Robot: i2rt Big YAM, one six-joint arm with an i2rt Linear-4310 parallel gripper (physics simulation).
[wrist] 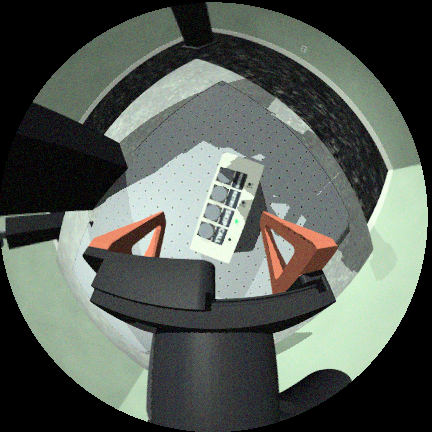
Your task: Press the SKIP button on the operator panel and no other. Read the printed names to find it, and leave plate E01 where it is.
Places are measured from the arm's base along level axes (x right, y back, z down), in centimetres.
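Pixels of known places: gripper, fingertip midpoint: (212, 216).
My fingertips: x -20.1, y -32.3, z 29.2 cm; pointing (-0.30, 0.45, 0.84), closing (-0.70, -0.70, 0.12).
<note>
Behind a point stands the place of what it marks.
The operator panel (196, 246) {x -13.8, y -33.5, z 37.3 cm} is a pale box lying aslant on the perforated board, in the middle of the wrist view. It has several round grey buttons in a row, each with a dark printed label to its right. The third button from the top, the SKIP button (213, 212) {x -19.6, y -31.6, z 37.0 cm}, has a small, blurred label (226, 216) {x -20.6, y -33.4, z 37.3 cm}; a green light (236, 221) {x -21.1, y -35.0, z 37.2 cm} is lit beside that row. My gripper (212, 216) {x -20.1, y -32.3, z 29.2 cm} is wide open and empty, its orange fingers standing apart on either side of the panel's lower half. Plate E01 does not show in the wrist view.
The grey perforated board (165, 200) {x -13.7, y -22.4, z 42.6 cm} lies under the panel. A large black block (60, 165) {x -7.1, y -6.1, z 25.9 cm} stands at the left, with a smaller dark bar (32, 230) below it. A dark post (194, 25) stands at the top, beyond the board.
</note>
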